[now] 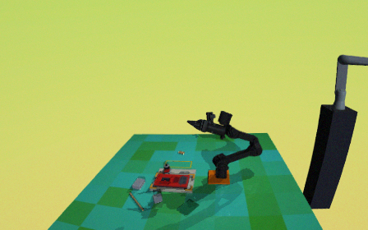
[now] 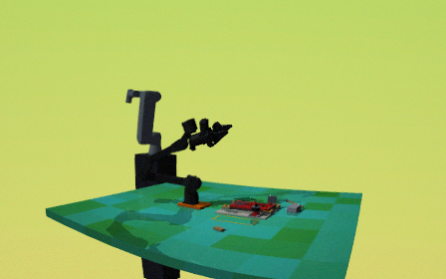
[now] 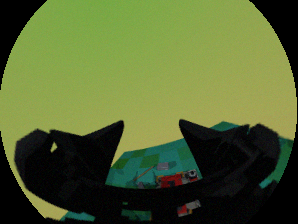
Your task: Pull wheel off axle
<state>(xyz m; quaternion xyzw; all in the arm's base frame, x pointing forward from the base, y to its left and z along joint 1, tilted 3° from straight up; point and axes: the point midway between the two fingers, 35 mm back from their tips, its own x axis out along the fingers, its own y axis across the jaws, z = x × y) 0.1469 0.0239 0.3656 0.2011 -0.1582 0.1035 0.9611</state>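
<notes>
Right now the wheel is 170 mm ahead of my gripper tip, 60 mm to the right of it and 340 mm below it.
</notes>
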